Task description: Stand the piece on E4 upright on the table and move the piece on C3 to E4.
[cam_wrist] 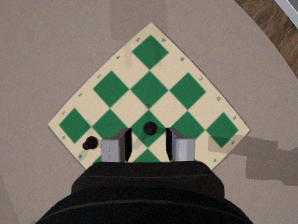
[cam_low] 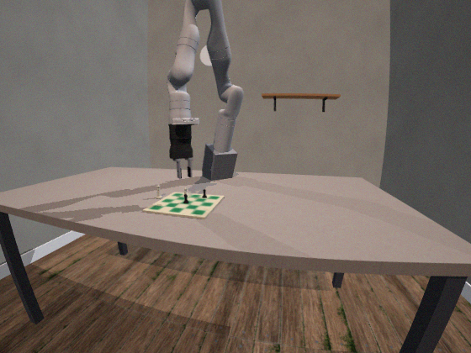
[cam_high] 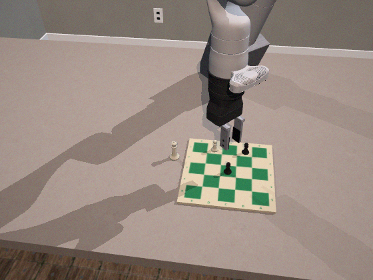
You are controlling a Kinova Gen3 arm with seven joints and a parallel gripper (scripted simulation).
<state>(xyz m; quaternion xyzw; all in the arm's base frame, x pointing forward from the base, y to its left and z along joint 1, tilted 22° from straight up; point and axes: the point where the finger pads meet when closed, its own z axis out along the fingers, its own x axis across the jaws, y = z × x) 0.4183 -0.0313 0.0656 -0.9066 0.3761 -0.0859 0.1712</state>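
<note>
My hand is 110 mm above the chessboard. The rest, counted from my hand: white pawn (100 mm below, 80 mm behind, 40 mm to the right).
</note>
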